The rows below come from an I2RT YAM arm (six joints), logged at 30 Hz.
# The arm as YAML. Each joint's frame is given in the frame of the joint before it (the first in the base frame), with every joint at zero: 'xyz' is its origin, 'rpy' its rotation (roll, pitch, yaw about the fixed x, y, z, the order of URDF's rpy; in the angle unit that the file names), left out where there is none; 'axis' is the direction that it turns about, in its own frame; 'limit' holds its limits. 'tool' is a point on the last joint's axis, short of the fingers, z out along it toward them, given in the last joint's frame.
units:
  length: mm
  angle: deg
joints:
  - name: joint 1
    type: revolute
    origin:
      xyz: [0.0, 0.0, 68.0]
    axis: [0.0, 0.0, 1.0]
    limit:
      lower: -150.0
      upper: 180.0
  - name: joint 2
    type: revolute
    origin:
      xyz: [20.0, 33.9, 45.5]
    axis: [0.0, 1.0, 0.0]
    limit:
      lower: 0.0
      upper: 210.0
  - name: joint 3
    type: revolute
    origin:
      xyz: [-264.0, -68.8, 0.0]
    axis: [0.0, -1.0, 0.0]
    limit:
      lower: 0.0
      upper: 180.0
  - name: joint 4
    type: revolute
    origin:
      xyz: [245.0, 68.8, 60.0]
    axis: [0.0, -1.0, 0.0]
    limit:
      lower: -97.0
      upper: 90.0
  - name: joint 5
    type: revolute
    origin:
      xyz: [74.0, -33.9, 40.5]
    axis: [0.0, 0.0, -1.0]
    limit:
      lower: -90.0
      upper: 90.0
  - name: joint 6
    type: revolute
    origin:
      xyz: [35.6, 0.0, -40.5]
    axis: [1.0, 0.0, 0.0]
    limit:
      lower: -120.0
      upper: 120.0
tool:
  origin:
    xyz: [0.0, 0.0, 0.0]
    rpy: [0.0, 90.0, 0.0]
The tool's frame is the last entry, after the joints.
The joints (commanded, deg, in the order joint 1, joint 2, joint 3, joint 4, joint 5, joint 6), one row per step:
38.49, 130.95, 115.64, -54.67, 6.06, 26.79
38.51, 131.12, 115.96, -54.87, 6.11, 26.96
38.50, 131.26, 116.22, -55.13, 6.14, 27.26
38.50, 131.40, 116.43, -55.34, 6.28, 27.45
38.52, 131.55, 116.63, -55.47, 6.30, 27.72
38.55, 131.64, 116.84, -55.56, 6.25, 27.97
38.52, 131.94, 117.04, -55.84, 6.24, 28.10
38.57, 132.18, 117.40, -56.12, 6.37, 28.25
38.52, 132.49, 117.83, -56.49, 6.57, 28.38
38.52, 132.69, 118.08, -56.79, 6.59, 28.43
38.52, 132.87, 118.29, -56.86, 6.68, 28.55
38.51, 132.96, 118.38, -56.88, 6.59, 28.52
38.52, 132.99, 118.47, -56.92, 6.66, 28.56
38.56, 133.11, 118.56, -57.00, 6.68, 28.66
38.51, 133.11, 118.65, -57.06, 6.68, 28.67
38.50, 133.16, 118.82, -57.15, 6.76, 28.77
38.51, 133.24, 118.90, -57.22, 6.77, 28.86
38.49, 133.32, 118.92, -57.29, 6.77, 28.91
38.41, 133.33, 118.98, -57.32, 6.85, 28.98
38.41, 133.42, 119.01, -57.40, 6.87, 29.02
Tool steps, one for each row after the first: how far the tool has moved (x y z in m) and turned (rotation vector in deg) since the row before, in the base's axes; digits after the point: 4 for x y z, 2 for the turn. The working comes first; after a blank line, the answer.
Tool pose at each row, in the base's axes (x y z in m, rotation vector in deg; the steps are taken from these numbers as rounded here):
0.3801, 0.2974, 0.2033, -14.79, 159.04, 8.09
0.3804, 0.2979, 0.2034, -14.58, 159.09, 8.04
0.3807, 0.2979, 0.2034, -14.16, 159.24, 7.97
0.3809, 0.2980, 0.2032, -13.88, 159.33, 7.75
0.3811, 0.2984, 0.2029, -13.54, 159.43, 7.73
0.3812, 0.2988, 0.2032, -13.25, 159.46, 7.88
0.3816, 0.2988, 0.2016, -13.08, 159.82, 7.64
0.3819, 0.2995, 0.2013, -12.93, 159.91, 7.41
0.3827, 0.2994, 0.2007, -12.66, 160.05, 7.00
0.3829, 0.2995, 0.2002, -12.63, 160.27, 6.80
0.3833, 0.2998, 0.1997, -12.44, 160.27, 6.69
0.3835, 0.3000, 0.1994, -12.50, 160.33, 6.77
0.3836, 0.3001, 0.1996, -12.43, 160.28, 6.72
0.3836, 0.3005, 0.1990, -12.36, 160.38, 6.64
0.3839, 0.3002, 0.1994, -12.27, 160.36, 6.66
0.3842, 0.3002, 0.1998, -12.09, 160.31, 6.60
0.3842, 0.3004, 0.1995, -11.99, 160.38, 6.56
0.3843, 0.3002, 0.1989, -11.91, 160.49, 6.47
0.3848, 0.2997, 0.1991, -11.68, 160.45, 6.39
0.3849, 0.2997, 0.1985, -11.63, 160.57, 6.27

0.0003, 0.0005, 0.0001, -0.01, 0.03, -0.15
0.0003, 0.0000, 0.0000, -0.01, 0.12, -0.30
0.0002, 0.0001, -0.0002, -0.13, 0.05, -0.22
0.0002, 0.0004, -0.0003, 0.02, 0.08, -0.24
0.0001, 0.0004, 0.0003, 0.14, 0.03, -0.18
0.0004, 0.0000, -0.0016, -0.18, 0.33, -0.15
0.0003, 0.0007, -0.0003, -0.15, 0.06, -0.13
0.0008, -0.0001, -0.0006, -0.26, 0.09, -0.24
0.0002, 0.0001, -0.0005, -0.16, 0.20, -0.05
0.0004, 0.0003, -0.0005, -0.05, -0.02, -0.14
0.0002, 0.0002, -0.0003, 0.04, 0.07, 0.05
0.0001, 0.0001, 0.0002, -0.02, -0.06, -0.05
0.0000, 0.0004, -0.0006, -0.06, 0.09, -0.06
0.0003, -0.0003, 0.0004, 0.03, -0.02, -0.06
0.0003, 0.0000, 0.0004, -0.01, -0.06, -0.13
0.0000, 0.0002, -0.0003, -0.02, 0.06, -0.08
0.0001, -0.0002, -0.0006, -0.06, 0.10, -0.07
0.0005, -0.0005, 0.0002, -0.02, -0.06, -0.17
0.0001, 0.0000, -0.0006, -0.09, 0.11, -0.05

